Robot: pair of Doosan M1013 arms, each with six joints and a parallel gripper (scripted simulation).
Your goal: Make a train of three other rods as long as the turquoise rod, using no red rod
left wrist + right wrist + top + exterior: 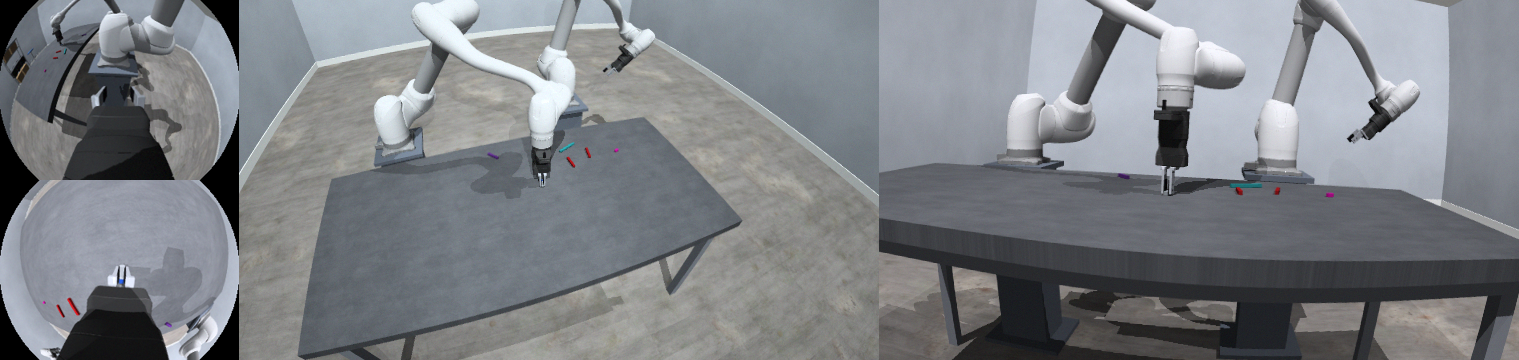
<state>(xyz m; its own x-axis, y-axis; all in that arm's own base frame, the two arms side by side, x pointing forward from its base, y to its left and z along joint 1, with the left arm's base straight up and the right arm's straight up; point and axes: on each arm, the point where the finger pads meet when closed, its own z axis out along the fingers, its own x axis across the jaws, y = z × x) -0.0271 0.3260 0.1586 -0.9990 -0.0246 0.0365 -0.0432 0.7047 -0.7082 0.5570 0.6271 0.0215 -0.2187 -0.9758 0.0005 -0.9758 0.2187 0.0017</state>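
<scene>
Right now my right hand is 20 mm above the grey rod. Also, from my right hand: blue rod: 20 mm behind, 10 mm to the left, 20 mm below; purple rod: 280 mm behind, 130 mm to the right, 20 mm below; turquoise rod: 180 mm behind, 230 mm to the left, 20 mm below.
</scene>
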